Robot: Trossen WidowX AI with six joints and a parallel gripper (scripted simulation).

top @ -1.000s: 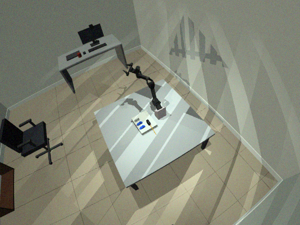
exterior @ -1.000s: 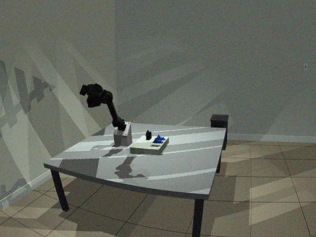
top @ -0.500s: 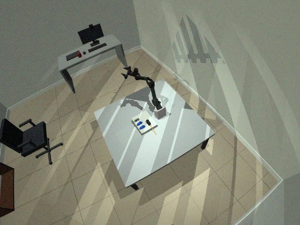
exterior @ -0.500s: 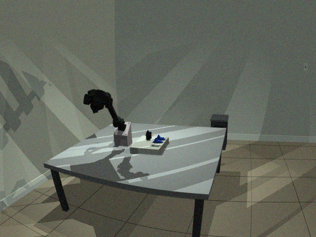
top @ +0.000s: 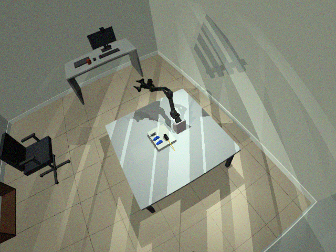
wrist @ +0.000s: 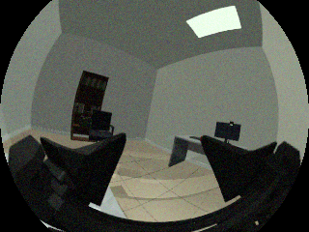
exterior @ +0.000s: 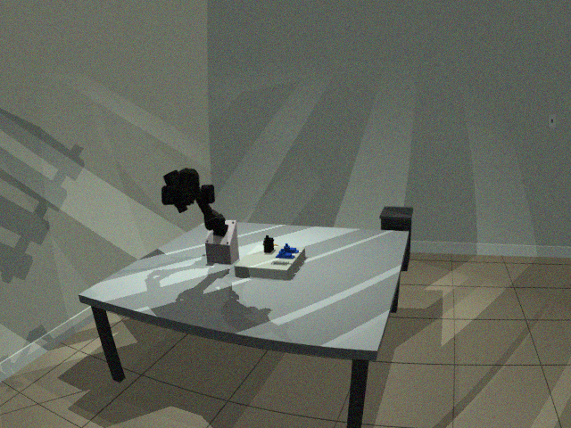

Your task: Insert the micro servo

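My gripper tip is 590 mm to the right of the white deck, 450 mm above it and 70 mm past it.
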